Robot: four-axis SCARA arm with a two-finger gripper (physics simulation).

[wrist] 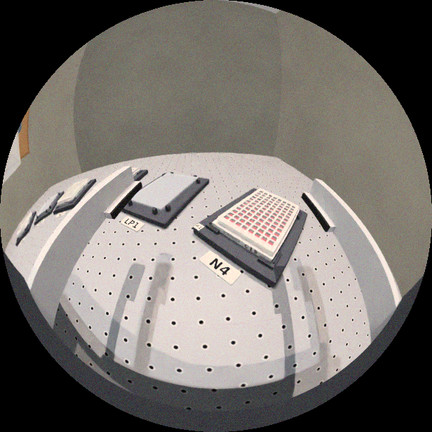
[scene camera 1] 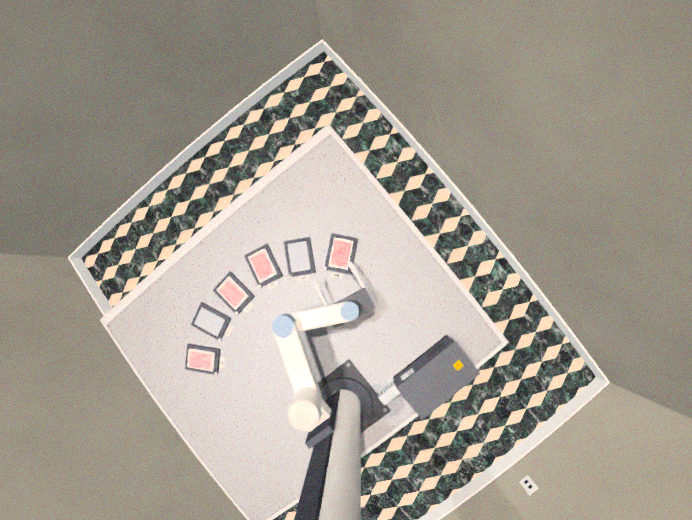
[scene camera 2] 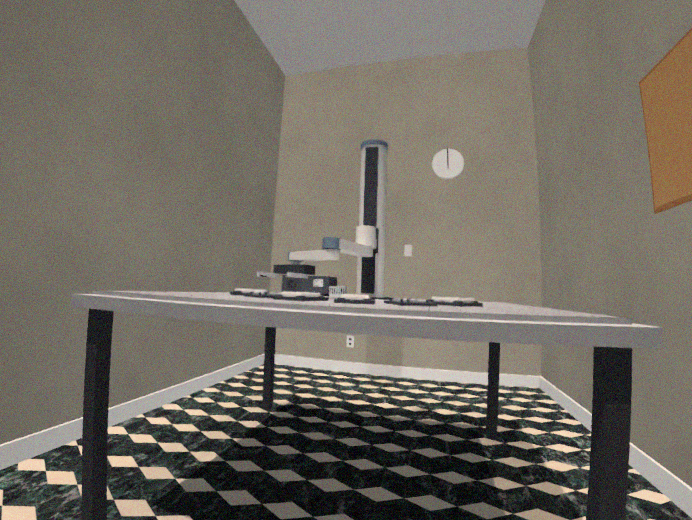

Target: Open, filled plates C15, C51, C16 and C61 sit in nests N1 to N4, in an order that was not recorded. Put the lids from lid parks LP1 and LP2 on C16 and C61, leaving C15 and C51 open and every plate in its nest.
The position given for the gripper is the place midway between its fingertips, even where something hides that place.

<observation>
In view: the gripper (wrist: 224,176), a dark grey controller box (scene camera 1: 435,380), a lid park LP1 (wrist: 162,219) and a nest N4 (wrist: 235,252).
</observation>
